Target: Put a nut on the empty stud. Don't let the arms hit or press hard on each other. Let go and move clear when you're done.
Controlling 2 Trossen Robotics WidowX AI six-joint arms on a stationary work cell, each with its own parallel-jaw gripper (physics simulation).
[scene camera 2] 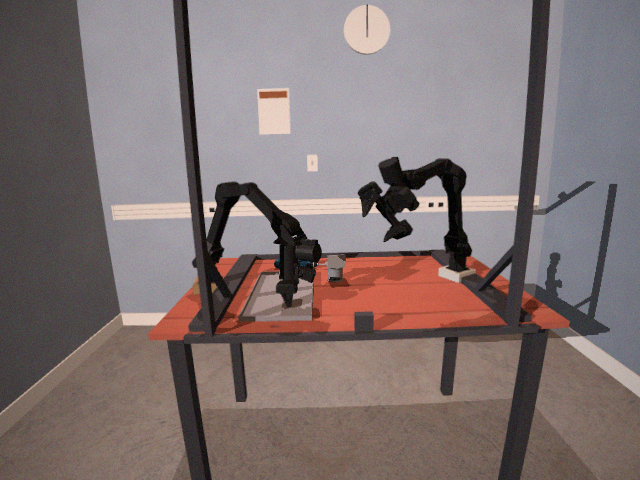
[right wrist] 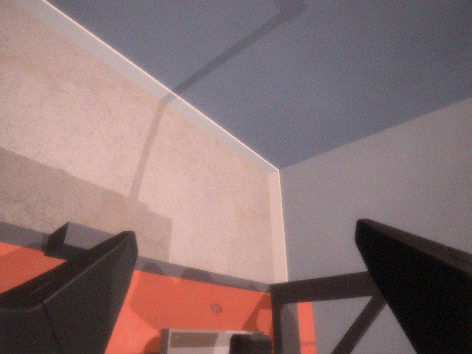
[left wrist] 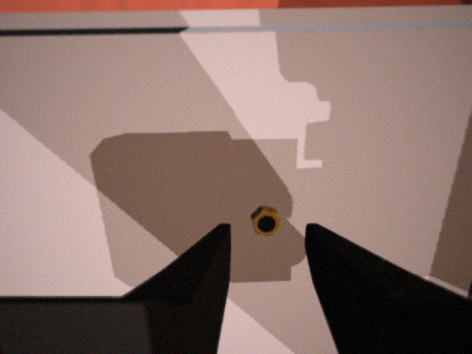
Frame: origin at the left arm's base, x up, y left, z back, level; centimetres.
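Seen in the pictures: left gripper, fingertip midpoint: [scene camera 2: 289, 305] [left wrist: 267, 234]; right gripper, fingertip midpoint: [scene camera 2: 374, 229] [right wrist: 247, 236]; right arm's base, link origin: [scene camera 2: 457, 268].
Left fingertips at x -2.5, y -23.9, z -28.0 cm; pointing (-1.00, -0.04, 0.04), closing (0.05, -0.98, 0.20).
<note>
Offsets run from my left fingertips to a thing's top centre. Level surfaces: height alone.
A brass-coloured hex nut {dx +0.2, dy +0.0, dz -0.5 cm} [left wrist: 265, 221] lies flat on the grey tray {dx +0.8, dy +12.0, dz +1.2 cm} [left wrist: 375, 65] [scene camera 2: 276, 319] in the left wrist view, hole facing up. My left gripper [left wrist: 267, 234] [scene camera 2: 287, 304] points down low over the tray. Its fingers are partly open, with the nut seen between and slightly beyond the tips, and they hold nothing. My right gripper [right wrist: 247, 236] [scene camera 2: 379, 224] is wide open and empty, high above the table's right part in the scene view. A grey fixture {dx +6.6, dy +21.8, dz -20.5 cm} [scene camera 2: 335, 268] stands right of the tray; I cannot make out the empty stud on it.
A blue object [scene camera 2: 279, 263] shows partly behind the left arm. The red table {dx -0.8 cm} [scene camera 2: 403, 304] has a dark frame with upright posts [scene camera 2: 529, 155] at its corners. A small dark block {dx +4.9, dy -21.0, dz -18.3 cm} [scene camera 2: 363, 321] sits at the front edge. The two arms are well apart.
</note>
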